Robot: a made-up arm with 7 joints.
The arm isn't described. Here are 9 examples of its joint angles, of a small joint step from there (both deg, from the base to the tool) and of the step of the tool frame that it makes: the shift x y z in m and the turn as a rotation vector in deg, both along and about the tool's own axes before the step.
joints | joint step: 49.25 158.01 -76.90 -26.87 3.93 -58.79 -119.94 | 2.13 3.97 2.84 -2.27 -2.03 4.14 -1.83
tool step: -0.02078 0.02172 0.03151 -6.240 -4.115 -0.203
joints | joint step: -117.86 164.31 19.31 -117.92 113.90 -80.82 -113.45 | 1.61 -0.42 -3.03 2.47 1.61 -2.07 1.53
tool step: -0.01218 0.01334 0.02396 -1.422 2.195 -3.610
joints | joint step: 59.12 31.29 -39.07 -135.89 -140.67 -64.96 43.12 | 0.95 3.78 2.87 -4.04 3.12 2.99 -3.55
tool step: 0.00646 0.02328 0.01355 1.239 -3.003 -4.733
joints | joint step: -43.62 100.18 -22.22 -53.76 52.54 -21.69 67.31 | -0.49 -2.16 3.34 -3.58 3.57 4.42 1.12
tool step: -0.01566 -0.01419 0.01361 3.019 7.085 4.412
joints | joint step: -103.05 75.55 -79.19 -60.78 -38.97 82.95 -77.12 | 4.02 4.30 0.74 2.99 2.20 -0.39 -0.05
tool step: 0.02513 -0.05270 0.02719 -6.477 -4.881 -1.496
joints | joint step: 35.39 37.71 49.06 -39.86 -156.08 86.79 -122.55 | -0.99 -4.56 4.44 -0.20 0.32 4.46 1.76
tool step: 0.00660 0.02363 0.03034 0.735 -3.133 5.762
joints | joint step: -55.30 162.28 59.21 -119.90 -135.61 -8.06 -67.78 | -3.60 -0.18 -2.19 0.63 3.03 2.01 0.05
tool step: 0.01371 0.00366 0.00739 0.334 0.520 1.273
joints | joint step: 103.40 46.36 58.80 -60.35 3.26 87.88 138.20 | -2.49 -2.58 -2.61 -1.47 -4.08 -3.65 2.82
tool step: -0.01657 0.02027 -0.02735 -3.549 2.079 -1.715
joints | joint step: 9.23 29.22 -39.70 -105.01 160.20 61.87 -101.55 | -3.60 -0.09 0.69 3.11 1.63 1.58 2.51
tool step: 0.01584 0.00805 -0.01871 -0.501 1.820 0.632
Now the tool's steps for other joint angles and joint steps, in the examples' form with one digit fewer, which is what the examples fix.
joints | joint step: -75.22 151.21 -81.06 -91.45 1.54 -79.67 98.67 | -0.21 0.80 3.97 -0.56 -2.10 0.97 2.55
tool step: 0.0206 -0.0104 0.0071 0.88 -1.49 -2.04
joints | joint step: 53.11 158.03 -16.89 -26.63 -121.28 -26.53 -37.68 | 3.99 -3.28 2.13 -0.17 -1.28 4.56 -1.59
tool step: -0.0296 0.0221 -0.0357 -0.36 -0.63 -7.21
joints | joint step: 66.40 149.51 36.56 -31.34 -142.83 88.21 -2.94 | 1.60 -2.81 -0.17 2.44 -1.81 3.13 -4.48
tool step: 0.0075 0.0399 0.0079 0.23 -4.35 -0.85
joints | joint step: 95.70 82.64 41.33 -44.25 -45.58 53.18 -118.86 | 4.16 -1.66 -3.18 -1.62 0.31 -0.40 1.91
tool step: 0.0325 0.0033 -0.0040 1.20 -2.92 -4.25
